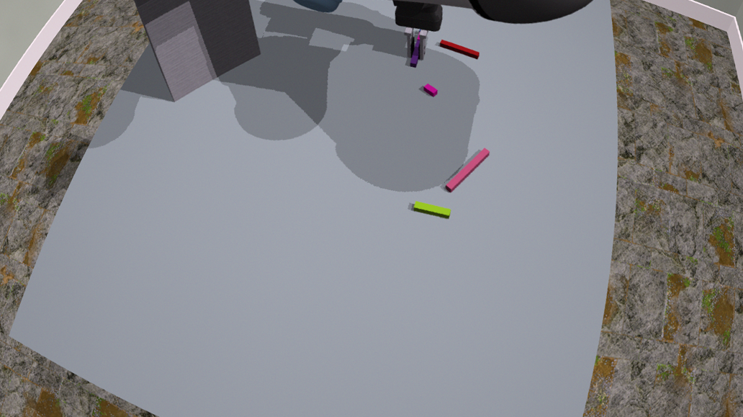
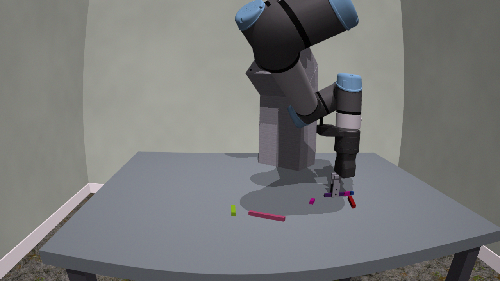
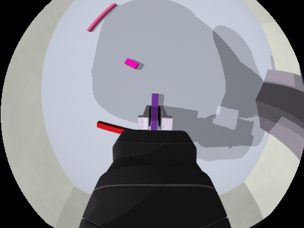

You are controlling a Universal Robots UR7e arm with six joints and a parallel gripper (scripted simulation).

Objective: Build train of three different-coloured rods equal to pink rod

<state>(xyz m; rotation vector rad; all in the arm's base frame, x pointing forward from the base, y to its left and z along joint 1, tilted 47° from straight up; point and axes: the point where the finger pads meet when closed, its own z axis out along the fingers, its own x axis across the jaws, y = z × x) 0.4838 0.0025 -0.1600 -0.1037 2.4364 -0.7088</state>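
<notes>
Now: the purple rod 1 cm below my hand. From my hand the other things lie so: red rod (7 cm ahead, 2 cm to the left, 1 cm below); pink rod (10 cm ahead, 22 cm to the right, 1 cm below); small blue rod (1 cm ahead, 6 cm to the left, 1 cm below).
</notes>
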